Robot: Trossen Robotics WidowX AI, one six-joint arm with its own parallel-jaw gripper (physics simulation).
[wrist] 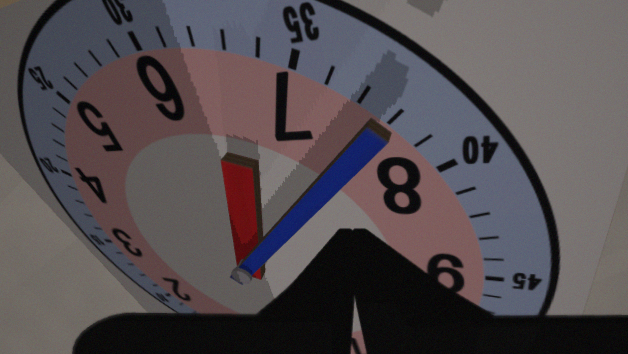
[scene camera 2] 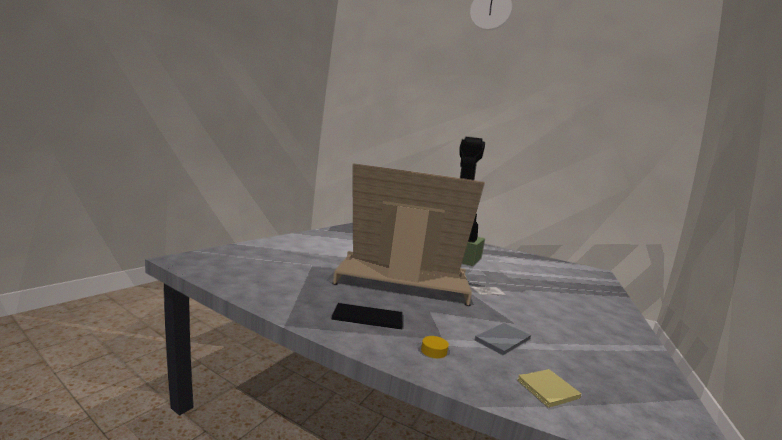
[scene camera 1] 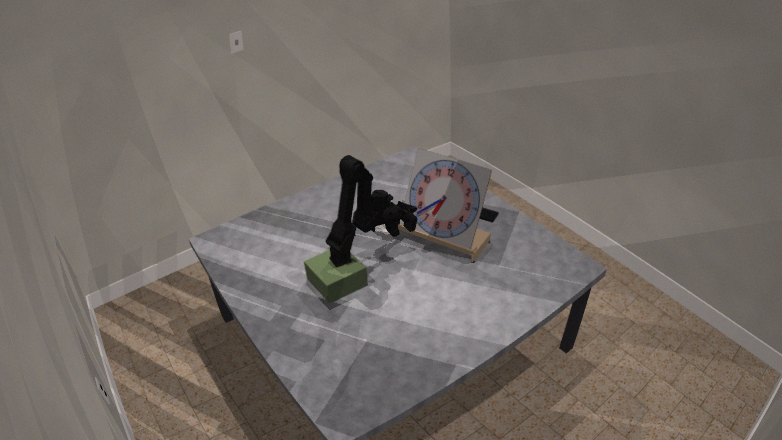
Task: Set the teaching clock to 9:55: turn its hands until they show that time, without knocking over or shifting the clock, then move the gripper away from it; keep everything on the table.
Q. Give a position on a black flat slab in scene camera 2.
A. At 343, 312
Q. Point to a teaching clock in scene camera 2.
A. At 460, 198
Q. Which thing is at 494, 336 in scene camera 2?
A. A grey tile.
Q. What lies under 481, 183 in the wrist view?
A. A teaching clock.
